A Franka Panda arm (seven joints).
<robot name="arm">
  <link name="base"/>
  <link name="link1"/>
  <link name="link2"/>
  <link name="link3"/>
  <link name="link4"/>
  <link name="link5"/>
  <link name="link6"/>
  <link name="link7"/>
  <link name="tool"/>
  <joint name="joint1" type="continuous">
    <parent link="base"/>
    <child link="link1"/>
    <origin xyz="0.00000 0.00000 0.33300" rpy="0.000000 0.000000 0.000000"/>
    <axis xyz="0 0 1"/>
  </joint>
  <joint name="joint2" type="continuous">
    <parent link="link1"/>
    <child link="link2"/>
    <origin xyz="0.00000 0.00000 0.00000" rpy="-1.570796 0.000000 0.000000"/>
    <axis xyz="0 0 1"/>
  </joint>
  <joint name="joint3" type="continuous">
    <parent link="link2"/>
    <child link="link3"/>
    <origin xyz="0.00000 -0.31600 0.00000" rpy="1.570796 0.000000 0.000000"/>
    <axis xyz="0 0 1"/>
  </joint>
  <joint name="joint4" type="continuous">
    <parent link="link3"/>
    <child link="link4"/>
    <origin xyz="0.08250 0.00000 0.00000" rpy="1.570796 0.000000 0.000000"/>
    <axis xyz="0 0 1"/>
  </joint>
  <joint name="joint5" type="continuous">
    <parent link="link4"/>
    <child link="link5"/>
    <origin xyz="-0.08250 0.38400 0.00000" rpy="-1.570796 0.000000 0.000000"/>
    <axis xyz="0 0 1"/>
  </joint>
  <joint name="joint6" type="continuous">
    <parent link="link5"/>
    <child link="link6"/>
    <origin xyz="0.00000 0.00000 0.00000" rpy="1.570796 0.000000 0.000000"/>
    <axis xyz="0 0 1"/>
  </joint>
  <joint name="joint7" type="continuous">
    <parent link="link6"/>
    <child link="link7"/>
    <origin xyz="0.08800 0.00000 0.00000" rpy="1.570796 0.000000 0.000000"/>
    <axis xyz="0 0 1"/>
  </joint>
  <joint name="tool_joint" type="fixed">
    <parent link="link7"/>
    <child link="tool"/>
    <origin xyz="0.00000 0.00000 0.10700" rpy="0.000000 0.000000 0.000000"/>
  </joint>
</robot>
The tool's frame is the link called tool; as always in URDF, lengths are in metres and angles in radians. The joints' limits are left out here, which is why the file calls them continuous.
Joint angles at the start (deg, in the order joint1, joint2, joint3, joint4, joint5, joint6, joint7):
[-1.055, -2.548, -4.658, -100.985, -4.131, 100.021, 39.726]
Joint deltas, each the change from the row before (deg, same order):
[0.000, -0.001, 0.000, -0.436, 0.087, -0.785, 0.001]
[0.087, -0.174, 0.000, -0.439, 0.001, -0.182, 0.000]
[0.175, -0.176, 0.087, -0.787, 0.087, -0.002, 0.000]
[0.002, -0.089, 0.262, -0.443, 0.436, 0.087, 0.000]
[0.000, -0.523, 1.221, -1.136, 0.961, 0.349, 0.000]
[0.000, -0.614, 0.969, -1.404, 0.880, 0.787, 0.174]
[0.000, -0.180, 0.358, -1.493, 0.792, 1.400, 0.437]
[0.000, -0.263, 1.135, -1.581, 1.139, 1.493, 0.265]
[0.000, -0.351, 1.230, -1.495, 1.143, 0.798, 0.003]
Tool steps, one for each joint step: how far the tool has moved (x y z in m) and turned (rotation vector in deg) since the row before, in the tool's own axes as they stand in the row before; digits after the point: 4 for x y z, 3 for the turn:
[-0.0020, 0.0011, 0.0048, -0.709, -0.996, -0.015]
[-0.0019, 0.0004, 0.0022, -0.268, -0.351, -0.106]
[-0.0033, -0.0011, 0.0047, -0.303, -0.522, -0.291]
[-0.0028, -0.0021, 0.0026, 0.166, -0.463, -0.217]
[-0.0110, -0.0084, 0.0033, 0.560, -0.726, -1.095]
[-0.0094, -0.0063, 0.0044, 0.646, -0.497, -0.671]
[-0.0037, -0.0034, 0.0086, 0.639, -0.414, 0.202]
[-0.0092, -0.0089, 0.0084, 0.886, -0.518, -0.627]
[-0.0110, -0.0082, 0.0081, 0.509, -0.914, -0.936]

